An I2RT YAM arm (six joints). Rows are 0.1 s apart.
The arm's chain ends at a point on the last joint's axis. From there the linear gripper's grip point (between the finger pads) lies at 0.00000 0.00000 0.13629 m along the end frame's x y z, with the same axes.
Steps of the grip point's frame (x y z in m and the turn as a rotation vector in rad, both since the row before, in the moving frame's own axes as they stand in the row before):
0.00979 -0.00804 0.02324 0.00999 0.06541 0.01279
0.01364 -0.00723 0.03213 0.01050 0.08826 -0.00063
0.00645 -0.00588 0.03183 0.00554 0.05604 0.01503
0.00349 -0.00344 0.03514 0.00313 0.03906 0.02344
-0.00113 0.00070 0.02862 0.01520 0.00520 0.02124
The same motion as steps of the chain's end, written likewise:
0.00087 -0.00674 0.02354 0.00999 0.06541 0.01279
0.00163 -0.00580 0.03267 0.01050 0.08826 -0.00063
-0.00119 -0.00518 0.03205 0.00554 0.05604 0.01503
-0.00184 -0.00308 0.03524 0.00313 0.03906 0.02344
-0.00186 0.00276 0.02864 0.01520 0.00520 0.02124

